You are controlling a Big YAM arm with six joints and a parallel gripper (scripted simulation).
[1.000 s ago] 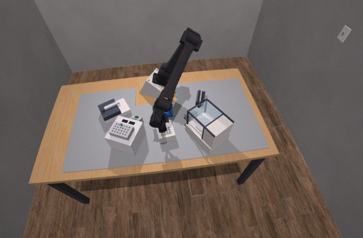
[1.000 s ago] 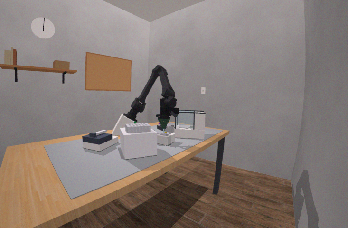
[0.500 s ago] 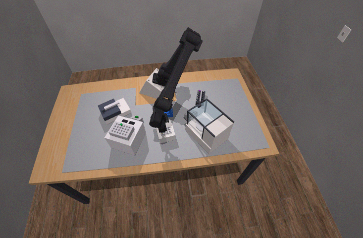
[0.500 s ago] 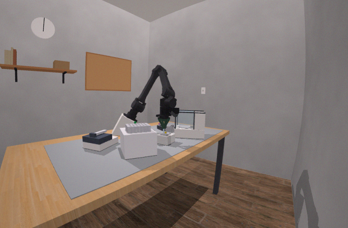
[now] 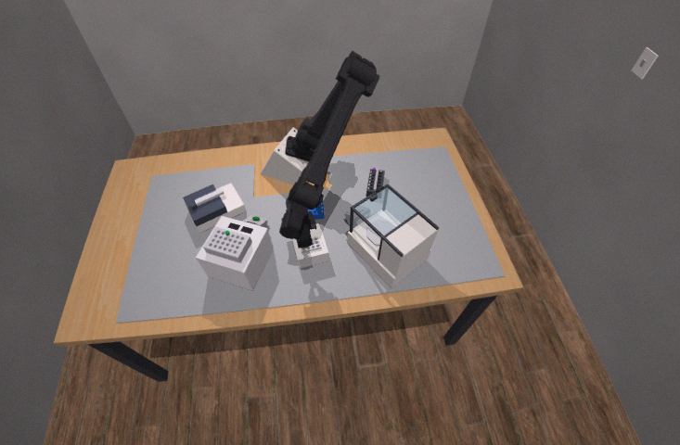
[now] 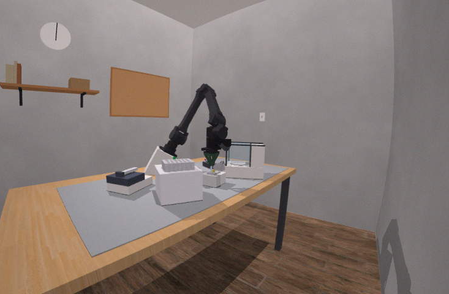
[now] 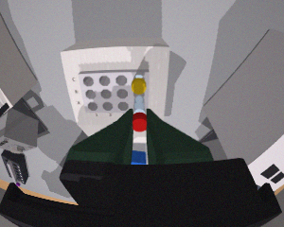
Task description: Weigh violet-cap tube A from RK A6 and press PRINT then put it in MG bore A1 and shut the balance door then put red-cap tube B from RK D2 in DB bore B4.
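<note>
The yellow-capped tube is 50 mm below my hand, 10 mm to the left of it and 10 mm ahead of it. Round my hand: balance door: 260 mm to the left, 100 mm above, 80 mm behind; then dry block: 80 mm below, 30 mm behind, 20 mm to the left; then tube rack: 210 mm behind, 100 mm below, 10 mm to the right.
</note>
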